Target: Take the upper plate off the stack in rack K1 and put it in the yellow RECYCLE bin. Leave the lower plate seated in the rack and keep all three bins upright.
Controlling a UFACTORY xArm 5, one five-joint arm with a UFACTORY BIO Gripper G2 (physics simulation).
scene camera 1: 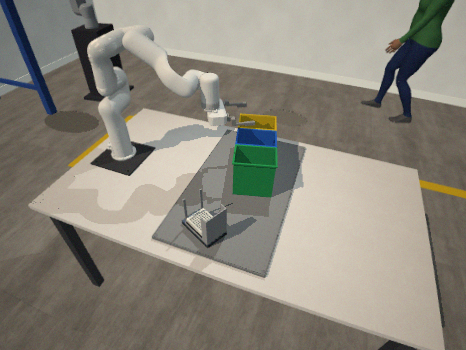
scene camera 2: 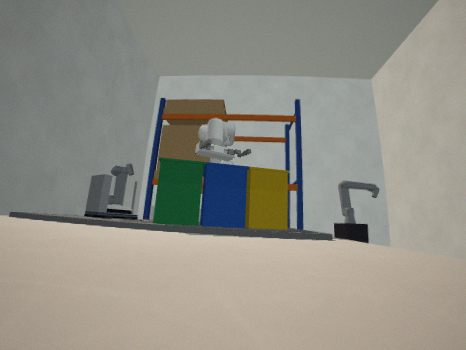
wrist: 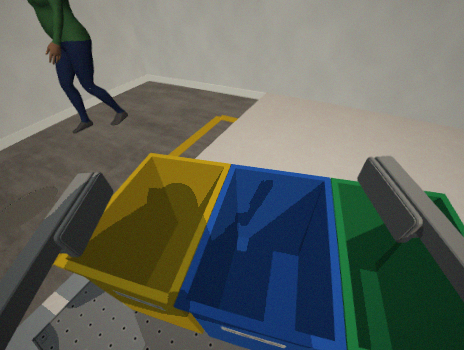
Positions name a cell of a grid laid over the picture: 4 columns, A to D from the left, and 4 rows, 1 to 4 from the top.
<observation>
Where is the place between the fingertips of my gripper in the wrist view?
At C2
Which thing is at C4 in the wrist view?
A blue bin.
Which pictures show the green bin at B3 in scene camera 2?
Scene camera 1, scene camera 2 and the wrist view: all of them.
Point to a yellow bin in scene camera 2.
C3
</observation>
